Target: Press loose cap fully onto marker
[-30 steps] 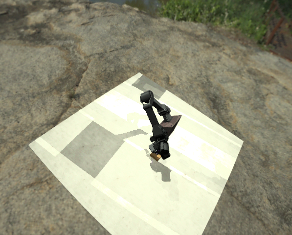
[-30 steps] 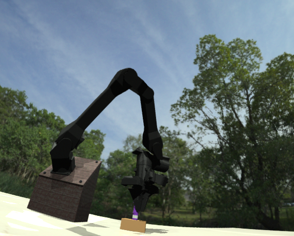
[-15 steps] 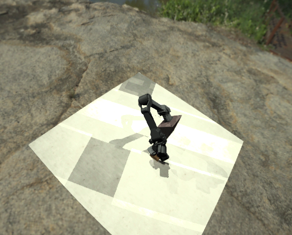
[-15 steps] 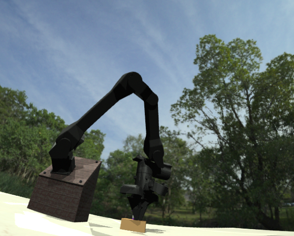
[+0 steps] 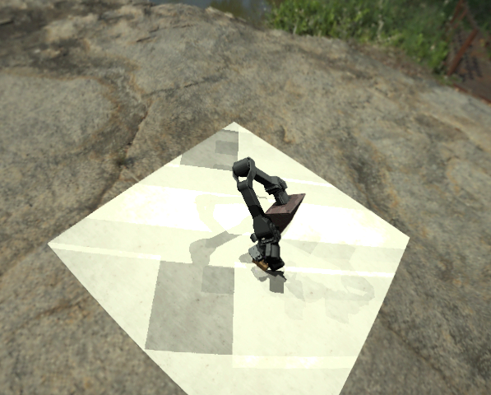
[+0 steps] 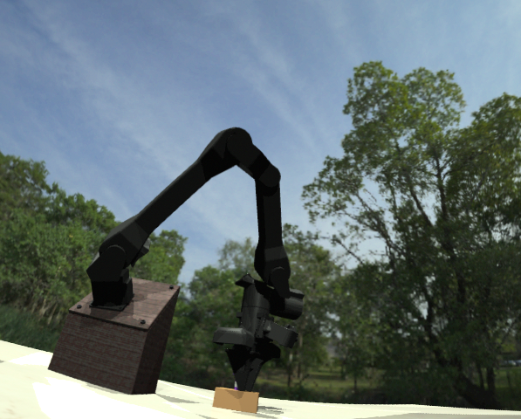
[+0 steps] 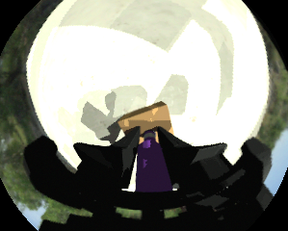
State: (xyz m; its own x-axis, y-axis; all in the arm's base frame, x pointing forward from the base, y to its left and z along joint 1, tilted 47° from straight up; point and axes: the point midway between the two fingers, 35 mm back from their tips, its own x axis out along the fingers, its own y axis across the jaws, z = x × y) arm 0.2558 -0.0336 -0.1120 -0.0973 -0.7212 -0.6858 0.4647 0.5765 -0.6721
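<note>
The purple cap lies 5 cm above my gripper tip and 1 cm behind it. The rest, counted from my gripper tip: tan holder block: 2 cm below, 1 cm behind.
</note>
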